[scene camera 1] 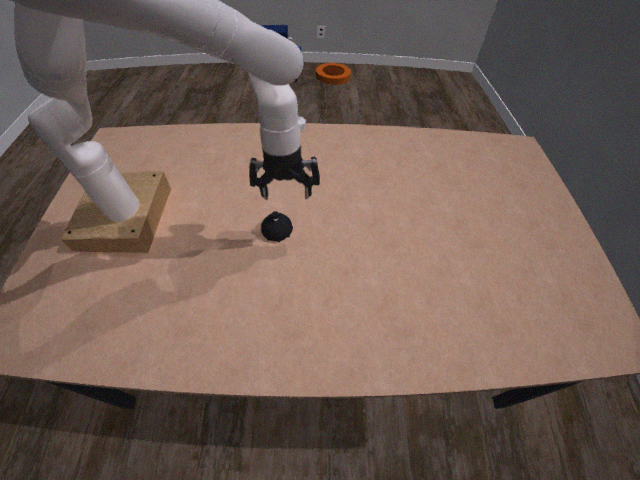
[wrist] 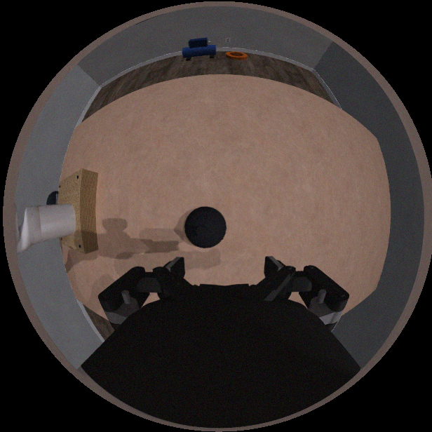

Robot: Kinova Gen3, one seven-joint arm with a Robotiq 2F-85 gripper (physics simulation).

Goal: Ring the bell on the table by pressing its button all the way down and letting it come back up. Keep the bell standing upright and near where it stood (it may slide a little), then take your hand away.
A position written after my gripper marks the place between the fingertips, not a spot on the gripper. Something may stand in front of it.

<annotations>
my gripper: scene camera 1 286, 196; wrist 224, 266
bell: scene camera 1; wrist
same spot on bell: [wrist: 211, 218] = [scene camera 1: 282, 215]
</annotations>
